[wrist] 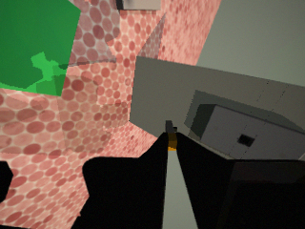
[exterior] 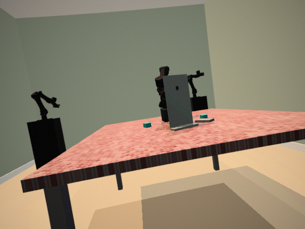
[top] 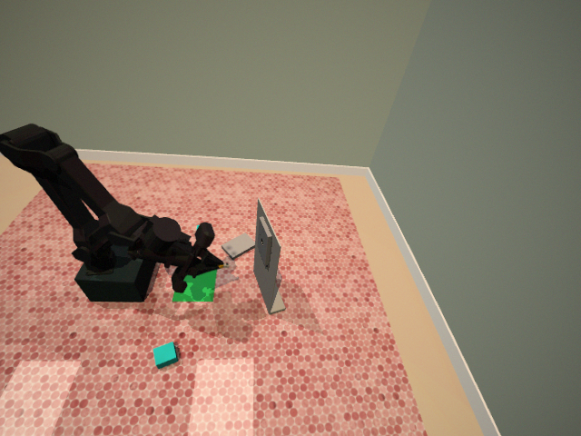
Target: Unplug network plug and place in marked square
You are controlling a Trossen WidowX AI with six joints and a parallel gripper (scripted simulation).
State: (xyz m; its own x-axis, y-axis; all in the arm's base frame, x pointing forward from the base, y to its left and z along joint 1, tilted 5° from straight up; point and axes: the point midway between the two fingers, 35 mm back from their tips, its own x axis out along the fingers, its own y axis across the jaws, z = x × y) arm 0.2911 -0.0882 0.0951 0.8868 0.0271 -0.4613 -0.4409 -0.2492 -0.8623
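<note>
Now: gripper tip 170 mm above the green marked square, 90 mm past it and 60 mm to the right of it. From my gripper tip the other things lie so: grey plate (190 mm to the left, 160 mm below, 70 mm ahead); network plug (10 mm ahead); grey upright panel (120 mm ahead, 20 mm below).
</note>
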